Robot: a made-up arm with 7 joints.
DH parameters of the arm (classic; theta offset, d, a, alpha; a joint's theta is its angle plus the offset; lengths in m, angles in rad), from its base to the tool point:
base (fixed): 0 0.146 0.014 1.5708
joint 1: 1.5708 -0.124 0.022 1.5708
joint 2: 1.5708 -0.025 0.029 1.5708
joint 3: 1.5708 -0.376 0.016 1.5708
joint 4: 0 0.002 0.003 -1.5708
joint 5: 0 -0.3 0.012 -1.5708
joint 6: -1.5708 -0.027 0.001 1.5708
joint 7: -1.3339 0 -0.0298 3.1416
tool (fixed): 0.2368 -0.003 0 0
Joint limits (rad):
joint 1: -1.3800..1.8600
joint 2: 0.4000..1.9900
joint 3: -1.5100..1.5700
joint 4: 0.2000..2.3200
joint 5: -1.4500..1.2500
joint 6: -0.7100..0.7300
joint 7: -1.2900..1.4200
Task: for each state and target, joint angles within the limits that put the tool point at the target. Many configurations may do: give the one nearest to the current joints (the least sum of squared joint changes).
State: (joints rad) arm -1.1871 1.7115 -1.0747 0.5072 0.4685 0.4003 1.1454
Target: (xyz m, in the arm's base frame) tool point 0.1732 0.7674 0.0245
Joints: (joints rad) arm -1.3800 1.9900 -0.5530 0.6214 0.5023 0.2887 1.1373
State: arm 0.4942 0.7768 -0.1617 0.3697 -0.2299 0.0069 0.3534
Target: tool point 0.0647 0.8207 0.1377
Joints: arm 0.3776 1.6214 -0.4779 0.2000 -0.3455 0.0491 0.8376
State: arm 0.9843 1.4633 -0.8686 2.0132 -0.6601 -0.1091 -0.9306
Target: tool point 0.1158 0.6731 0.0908
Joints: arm 0.8161 1.8922 -1.3394 1.1782 -0.6847 -0.1460 -0.9454
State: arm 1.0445 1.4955 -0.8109 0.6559 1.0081 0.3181 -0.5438
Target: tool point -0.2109 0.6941 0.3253
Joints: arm 1.5094 1.9900 -0.0925 0.6160 1.0295 0.3514 -0.5412
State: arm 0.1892 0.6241 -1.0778 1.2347 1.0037 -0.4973 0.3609
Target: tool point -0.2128 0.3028 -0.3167
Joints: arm -0.4948 0.9866 -1.4640 1.3059 0.9885 -0.4899 0.3301
